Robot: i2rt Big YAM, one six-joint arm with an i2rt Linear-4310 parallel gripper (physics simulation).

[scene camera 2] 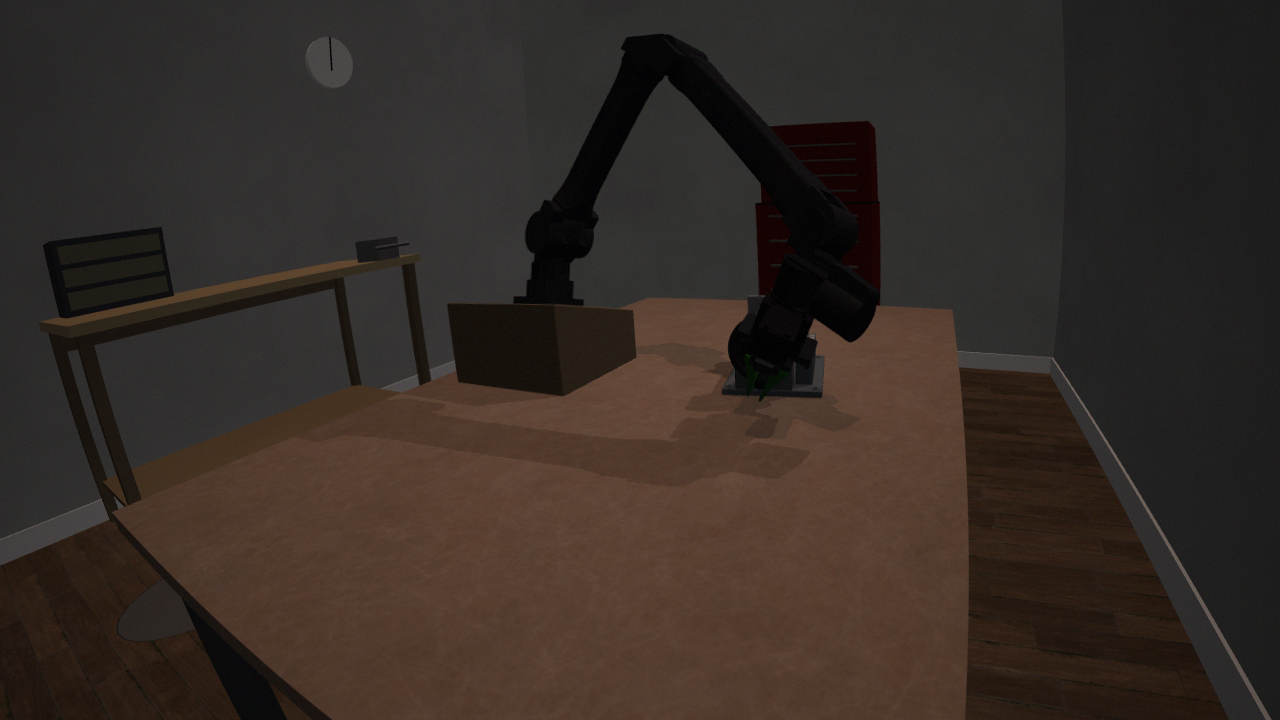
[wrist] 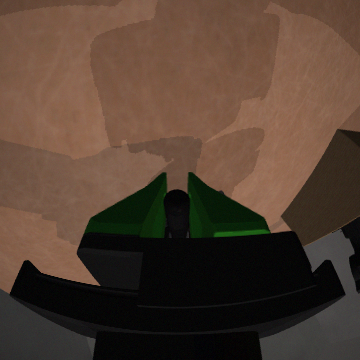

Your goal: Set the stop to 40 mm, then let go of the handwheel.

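Where they show: gripper, between the fingertips: [scene camera 2: 754, 396] [wrist: 176, 179]; arm's base, origin of its link: [scene camera 2: 549, 306] [wrist: 350, 211].
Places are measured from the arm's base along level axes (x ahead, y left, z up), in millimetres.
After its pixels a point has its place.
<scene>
The stop device stands on a grey base plate [scene camera 2: 813, 386] {x 487, y -60, z -102 mm} on the table at the right. Its black handwheel [scene camera 2: 739, 345] {x 387, y -109, z -31 mm} faces the scene camera and is mostly covered by my wrist. My gripper [scene camera 2: 756, 396] {x 418, y -148, z -93 mm} [wrist: 176, 179] {x 418, y -148, z -93 mm}, with green fingers, is low at the front of the wheel, tilted. In the wrist view the handwheel's round black handle [wrist: 177, 202] {x 428, y -156, z -68 mm} stands between the nearly closed fingers, close against both. A grey block [scene camera 2: 756, 302] {x 373, y 56, z 1 mm} shows behind my wrist. The stop's position and any scale cannot be read in these views.
A brown open box [scene camera 2: 505, 349] {x 7, y -151, z -43 mm} [wrist: 320, 190] {x 126, y -46, z -75 mm} stands on the table [scene camera 2: 626, 555] {x 401, y -519, z -112 mm} left of the device, in front of the arm's base [scene camera 2: 550, 279] {x 24, y -23, z 53 mm}. A red tool cabinet [scene camera 2: 821, 165] stands behind. A wooden bench [scene camera 2: 232, 288] is at the left wall.
</scene>
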